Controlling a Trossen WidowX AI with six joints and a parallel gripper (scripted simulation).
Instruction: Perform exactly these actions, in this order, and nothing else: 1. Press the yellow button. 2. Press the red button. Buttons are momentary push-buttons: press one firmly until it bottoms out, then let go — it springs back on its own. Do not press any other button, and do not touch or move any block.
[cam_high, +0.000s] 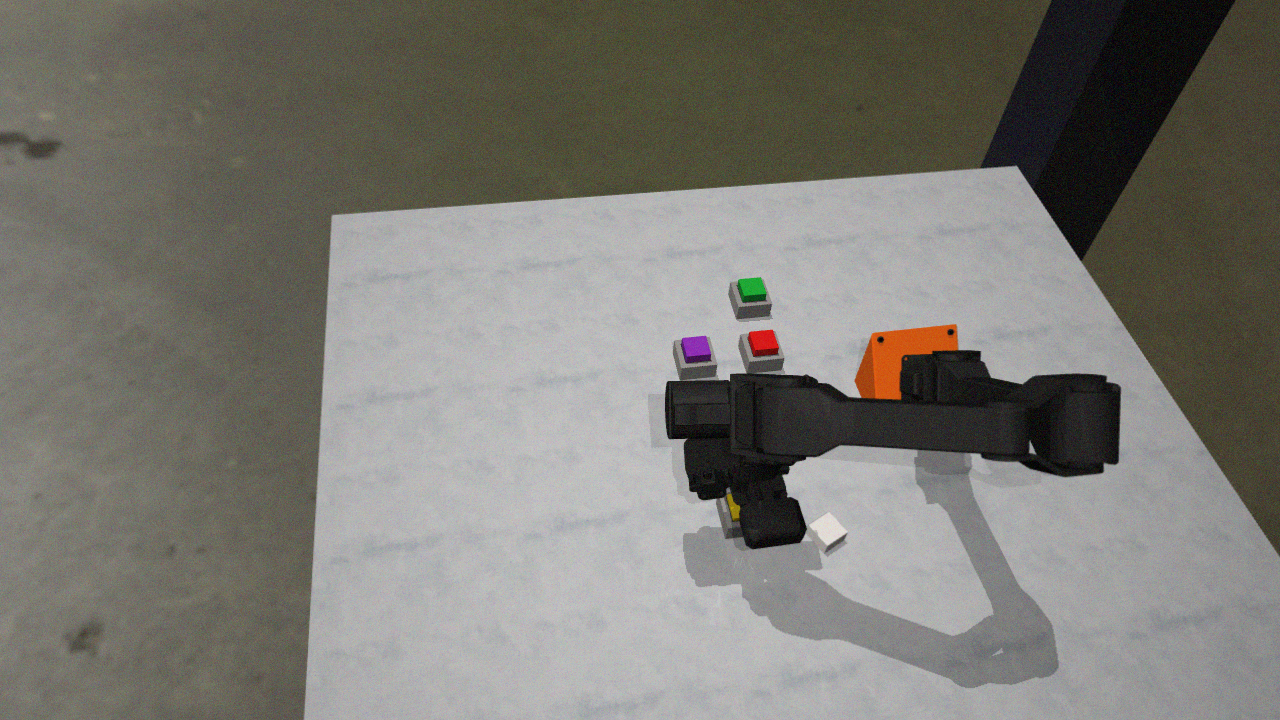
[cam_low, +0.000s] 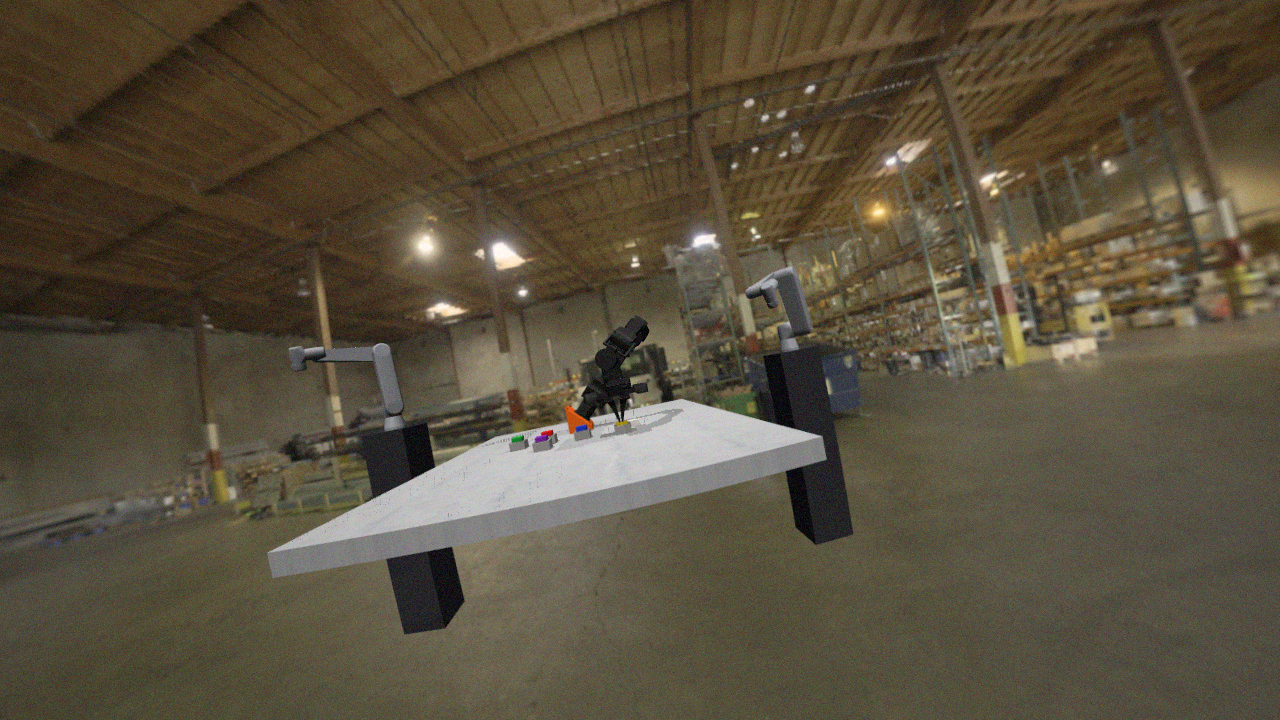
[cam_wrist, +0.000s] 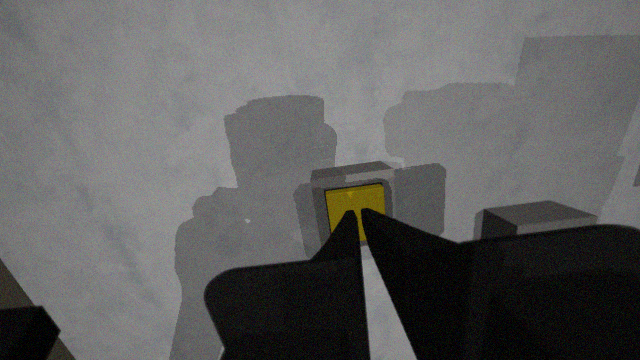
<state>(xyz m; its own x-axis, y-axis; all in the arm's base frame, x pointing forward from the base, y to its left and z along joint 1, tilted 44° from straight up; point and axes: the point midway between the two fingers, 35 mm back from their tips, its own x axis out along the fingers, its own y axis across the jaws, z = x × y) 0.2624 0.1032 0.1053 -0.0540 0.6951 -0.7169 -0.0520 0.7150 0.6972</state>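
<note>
My gripper tip is 10 mm above the yellow button. From my gripper tip the other things lie so: purple button: 20 mm ahead, 230 mm to the right; small white block: 90 mm behind, 30 mm to the left, 20 mm below; blue button: 40 mm behind, 120 mm to the right.
</note>
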